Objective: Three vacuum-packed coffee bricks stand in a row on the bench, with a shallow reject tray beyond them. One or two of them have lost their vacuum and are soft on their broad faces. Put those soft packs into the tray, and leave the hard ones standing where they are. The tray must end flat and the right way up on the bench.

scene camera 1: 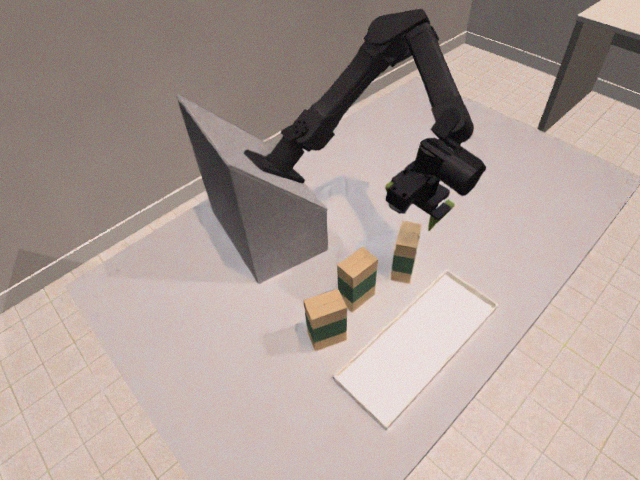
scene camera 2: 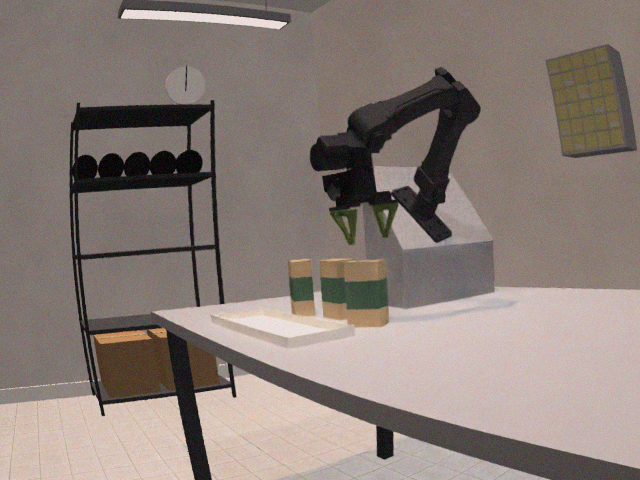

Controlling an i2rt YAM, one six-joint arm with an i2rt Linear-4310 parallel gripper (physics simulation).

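Places are measured from the arm's base along level axes (x ahead, y left, z up), in centimetres.
Pixels of known places: gripper, fingertip midpoint: (scene camera 1: 412, 217) (scene camera 2: 369, 241); arm's base at its link origin: (scene camera 1: 275, 169) (scene camera 2: 421, 214).
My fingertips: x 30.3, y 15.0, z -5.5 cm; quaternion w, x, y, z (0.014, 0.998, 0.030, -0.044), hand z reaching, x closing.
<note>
For each thing: its top centre in the pictures, then the offset to it from my fingertips.
- middle pack at its top centre: (scene camera 1: 357, 262) (scene camera 2: 336, 259) dx -2.1, dy -15.8, dz -4.1 cm
- third pack at its top centre: (scene camera 2: 364, 260) (scene camera 1: 408, 233) dx +0.5, dy -1.3, dz -4.1 cm
- white tray at its top centre: (scene camera 2: 272, 320) (scene camera 1: 420, 338) dx +16.7, dy -14.6, dz -16.0 cm
Three tan coffee packs with green bands stand upright in a row. The pack at the lower left in scene camera 1 (scene camera 1: 326, 320) is the left one in scene camera 2 (scene camera 2: 301, 286). The middle pack (scene camera 1: 357, 279) (scene camera 2: 332, 289) is partly hidden in scene camera 2. The third pack (scene camera 1: 405, 253) (scene camera 2: 366, 292) is nearest to scene camera 2. I cannot see which are soft. The white tray (scene camera 1: 413, 351) (scene camera 2: 273, 325) lies flat, right way up and empty, beside the row. My gripper (scene camera 1: 413, 215) (scene camera 2: 368, 239) is open and empty, fingers down, above the third pack, not touching it.
A grey sloped pedestal (scene camera 1: 289, 232) (scene camera 2: 447, 271) carries the arm behind the packs. The bench edge (scene camera 2: 320, 390) runs past the tray's outer side. A shelf rack (scene camera 2: 215, 206) stands beyond the bench, and another table (scene camera 1: 584, 67) is at the upper right.
</note>
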